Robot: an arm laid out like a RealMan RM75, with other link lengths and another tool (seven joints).
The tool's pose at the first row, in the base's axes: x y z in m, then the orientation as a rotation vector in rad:
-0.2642, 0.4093, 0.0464, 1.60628, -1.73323, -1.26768
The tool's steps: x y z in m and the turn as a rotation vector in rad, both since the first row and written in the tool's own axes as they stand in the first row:
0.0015, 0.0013, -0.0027, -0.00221, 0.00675, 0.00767
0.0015, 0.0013, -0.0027, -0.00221, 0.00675, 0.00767
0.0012, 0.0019, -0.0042, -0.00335, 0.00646, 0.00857
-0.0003, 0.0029, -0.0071, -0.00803, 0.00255, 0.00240
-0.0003, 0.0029, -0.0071, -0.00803, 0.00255, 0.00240
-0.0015, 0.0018, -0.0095, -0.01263, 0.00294, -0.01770
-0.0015, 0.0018, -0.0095, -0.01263, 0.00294, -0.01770
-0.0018, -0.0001, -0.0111, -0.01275, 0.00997, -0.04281
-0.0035, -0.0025, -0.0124, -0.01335, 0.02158, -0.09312
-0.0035, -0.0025, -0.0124, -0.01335, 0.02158, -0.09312
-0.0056, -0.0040, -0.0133, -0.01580, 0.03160, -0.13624
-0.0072, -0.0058, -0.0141, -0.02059, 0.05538, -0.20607
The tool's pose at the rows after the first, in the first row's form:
-0.2630, 0.4069, 0.0484, 1.59939, -1.73173, -1.25875
-0.2630, 0.4069, 0.0484, 1.59939, -1.73173, -1.25875
-0.2620, 0.4067, 0.0497, 1.59769, -1.73141, -1.25939
-0.2598, 0.4071, 0.0523, 1.60018, -1.72590, -1.26936
-0.2598, 0.4071, 0.0523, 1.60018, -1.72590, -1.26936
-0.2570, 0.4076, 0.0528, 1.61898, -1.70951, -1.28139
-0.2570, 0.4076, 0.0528, 1.61898, -1.70951, -1.28139
-0.2546, 0.4075, 0.0520, 1.64792, -1.68990, -1.28589
-0.2519, 0.4090, 0.0510, 1.70444, -1.65079, -1.29718
-0.2519, 0.4090, 0.0510, 1.70444, -1.65079, -1.29718
-0.2499, 0.4108, 0.0507, 1.75134, -1.61445, -1.30755
-0.2480, 0.4123, 0.0500, 1.82823, -1.54833, -1.31590

